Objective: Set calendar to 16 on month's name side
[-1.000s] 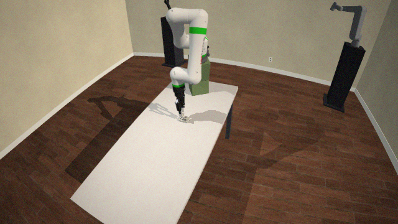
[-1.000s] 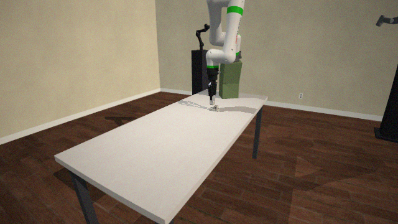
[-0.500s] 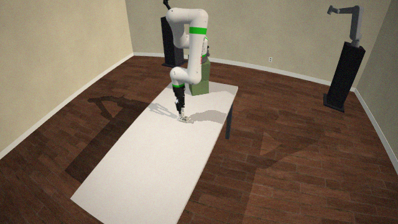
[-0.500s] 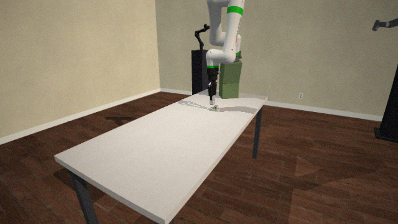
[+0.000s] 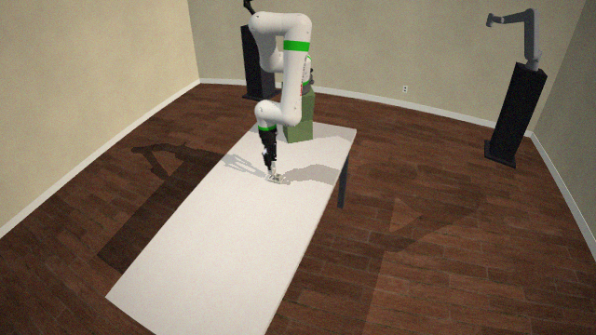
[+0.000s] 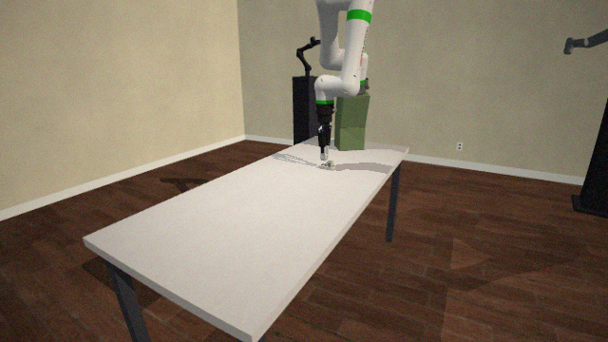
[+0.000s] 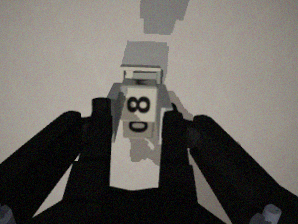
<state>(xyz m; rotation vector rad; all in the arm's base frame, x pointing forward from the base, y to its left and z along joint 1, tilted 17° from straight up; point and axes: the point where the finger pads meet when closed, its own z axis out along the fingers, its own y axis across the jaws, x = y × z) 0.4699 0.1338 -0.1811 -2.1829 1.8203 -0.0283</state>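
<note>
Right now my hand is 30 mm above the cube. From my hand the other things lie so: white calendar tray 80 mm below, 20 mm to the left.
</note>
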